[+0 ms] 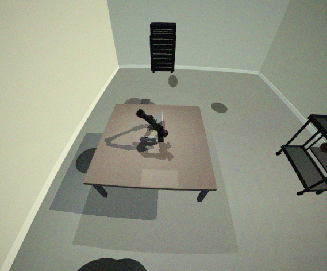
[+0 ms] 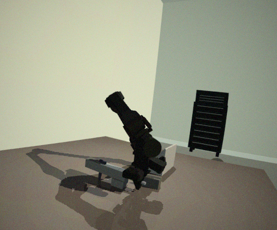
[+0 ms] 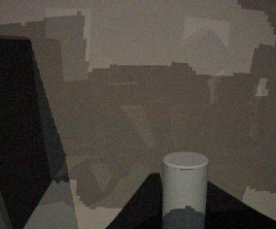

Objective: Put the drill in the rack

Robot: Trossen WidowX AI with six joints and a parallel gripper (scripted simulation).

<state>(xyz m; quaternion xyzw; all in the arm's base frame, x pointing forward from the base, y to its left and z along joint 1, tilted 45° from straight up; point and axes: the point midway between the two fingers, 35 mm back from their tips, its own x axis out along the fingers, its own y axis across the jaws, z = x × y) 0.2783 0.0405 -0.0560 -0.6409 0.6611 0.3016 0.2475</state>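
The grey block is 8 cm behind my gripper tip, 2 cm to the left of it and 1 cm above it. Round my gripper tip: housing block: 1 cm ahead, 14 cm to the right, 4 cm above; then dark blue t-shaped key: 1 cm ahead, 16 cm to the right, 4 cm above.
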